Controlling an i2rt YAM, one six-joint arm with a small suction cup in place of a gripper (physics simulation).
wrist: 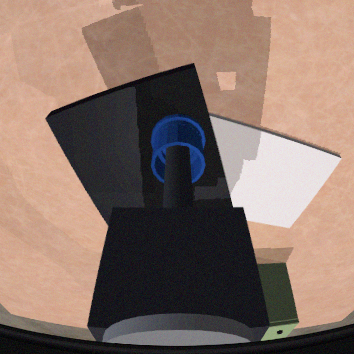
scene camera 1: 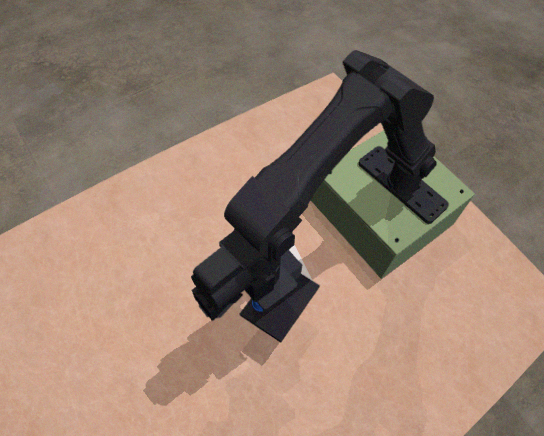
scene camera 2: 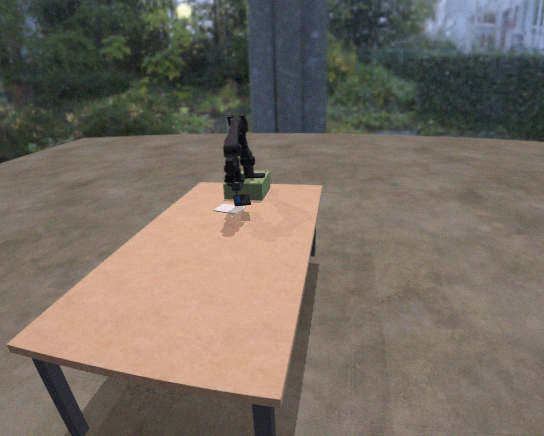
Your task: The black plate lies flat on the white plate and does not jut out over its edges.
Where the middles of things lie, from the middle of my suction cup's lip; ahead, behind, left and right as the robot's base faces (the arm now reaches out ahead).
Now: suction cup 30 mm past the black plate (scene camera 1: 276,322), 20 mm to the right of it and 10 mm above it. The rest, counted from my suction cup: white plate (wrist: 274,177) 110 mm behind, 90 mm below, 70 mm to the right.
